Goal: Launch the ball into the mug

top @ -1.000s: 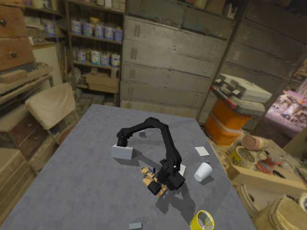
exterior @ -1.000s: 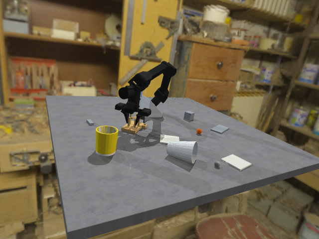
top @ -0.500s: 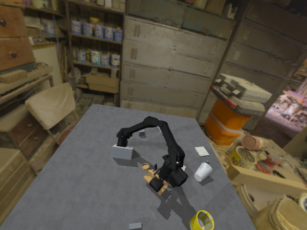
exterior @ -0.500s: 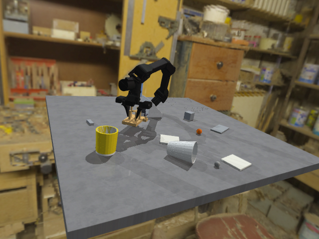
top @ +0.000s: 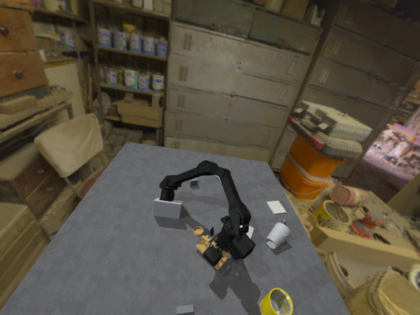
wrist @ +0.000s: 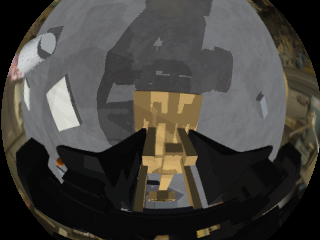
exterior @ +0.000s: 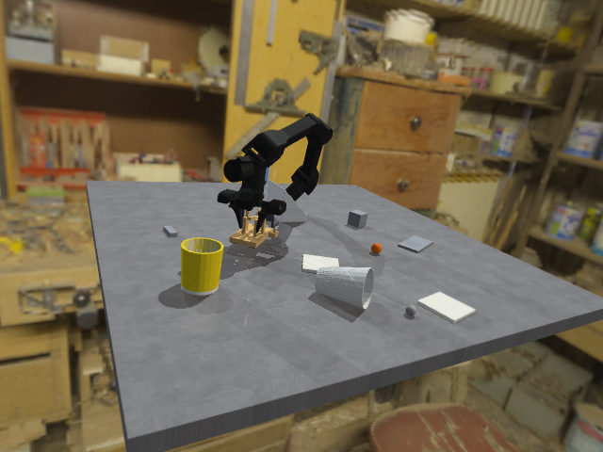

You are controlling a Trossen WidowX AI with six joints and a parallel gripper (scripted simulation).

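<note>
The small orange ball lies 8 cm ahead of my gripper tip, 39 cm to the left of it and 3 cm below it. Round my gripper tip: small grey block 11 cm behind, 20 cm to the right, 4 cm below; then yellow mug 22 cm ahead, 17 cm to the right, 2 cm below; then wooden catapult 5 cm behind, 5 cm to the left, 2 cm above.
</note>
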